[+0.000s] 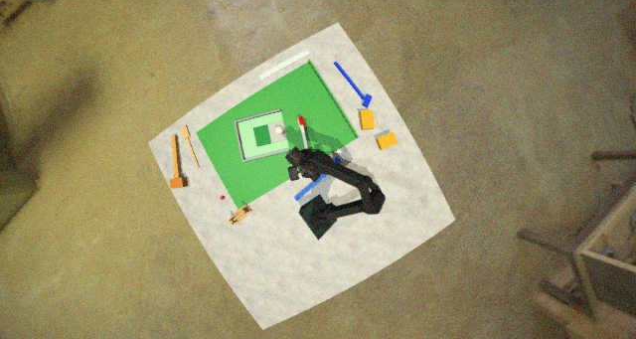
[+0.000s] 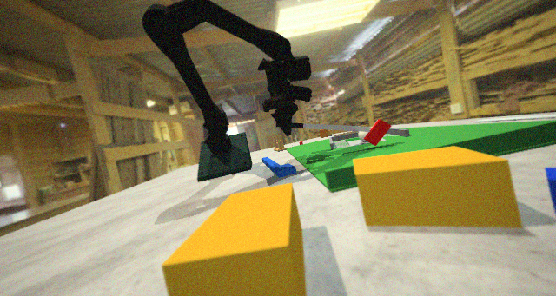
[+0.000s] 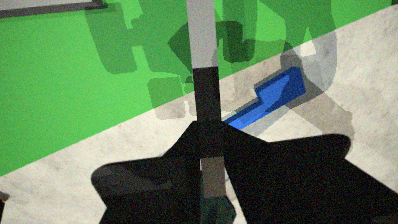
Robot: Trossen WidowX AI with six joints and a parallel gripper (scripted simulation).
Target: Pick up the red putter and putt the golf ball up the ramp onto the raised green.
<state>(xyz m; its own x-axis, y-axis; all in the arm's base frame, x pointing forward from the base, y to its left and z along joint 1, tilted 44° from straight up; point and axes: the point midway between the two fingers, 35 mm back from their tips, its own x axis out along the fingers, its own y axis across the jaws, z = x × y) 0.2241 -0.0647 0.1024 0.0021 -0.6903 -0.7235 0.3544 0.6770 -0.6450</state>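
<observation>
The red putter is 11 cm ahead of my gripper tip and 4 cm to the right of it. Round my gripper tip: blue putter 42 cm to the right, 24 cm ahead, 6 cm below; small red cube 48 cm to the left, 13 cm ahead, 7 cm below; white golf ball 24 cm ahead, 6 cm below, 2 cm to the left.
</observation>
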